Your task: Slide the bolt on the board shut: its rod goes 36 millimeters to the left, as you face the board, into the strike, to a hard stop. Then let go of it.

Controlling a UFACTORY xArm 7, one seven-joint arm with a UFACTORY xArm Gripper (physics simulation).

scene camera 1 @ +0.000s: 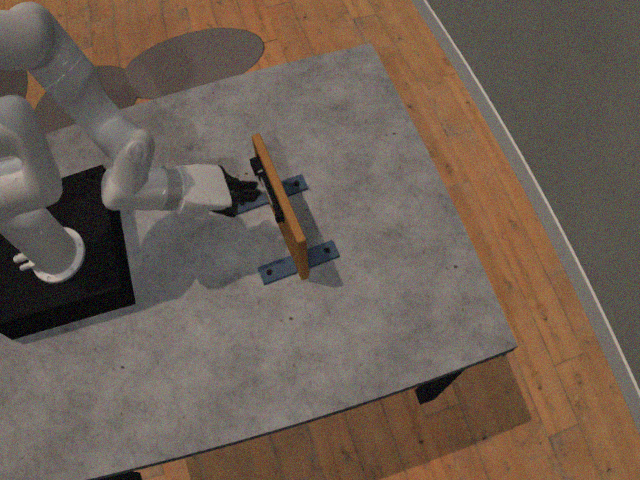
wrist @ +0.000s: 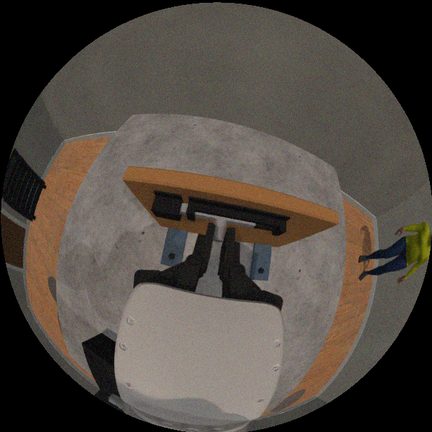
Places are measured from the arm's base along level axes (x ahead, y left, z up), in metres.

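Pixels of known places: gripper, fingertip midpoint: (scene camera 1: 256, 191); arm's base, link origin: (scene camera 1: 58, 255).
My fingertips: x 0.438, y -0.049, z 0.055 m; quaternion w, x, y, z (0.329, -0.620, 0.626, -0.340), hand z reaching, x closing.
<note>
Ahead of a thing's pixels: the offset from my fingertips to its top centre. "spot": to the spot under its first point. Level surfaces: height alone.
An upright orange board @(dy -0.018, dx +0.039, dz +0.031 m) (scene camera 1: 293, 223) (wrist: 305, 226) carries the black bolt housing (wrist: 245, 212) on the face toward the arm. A black strike block @(spot: dy +0.056, dx +0.014, dz +0.007 m) (scene camera 1: 254, 165) (wrist: 166, 206) sits at its left end in the wrist view. The pale rod (wrist: 184, 209) shows in the short gap between housing and strike; its tip meets the strike's near side, and how deep it reaches cannot be told. My gripper (scene camera 1: 258, 189) (wrist: 218, 235) is shut on the bolt's grey handle, which stands out from the middle of the housing. The fingers partly hide the handle in the scene view.
Two blue feet @(spot: dy -0.108, dx -0.002, dz -0.144 m) (scene camera 1: 279, 268) (wrist: 173, 245) with dark holes bear the board on the grey table @(dz -0.152 m) (scene camera 1: 387, 206) (wrist: 100, 240). The black base block (scene camera 1: 93, 289) of the arm is at the left in the scene view. A person in yellow (wrist: 418, 245) shows at the right in the wrist view.
</note>
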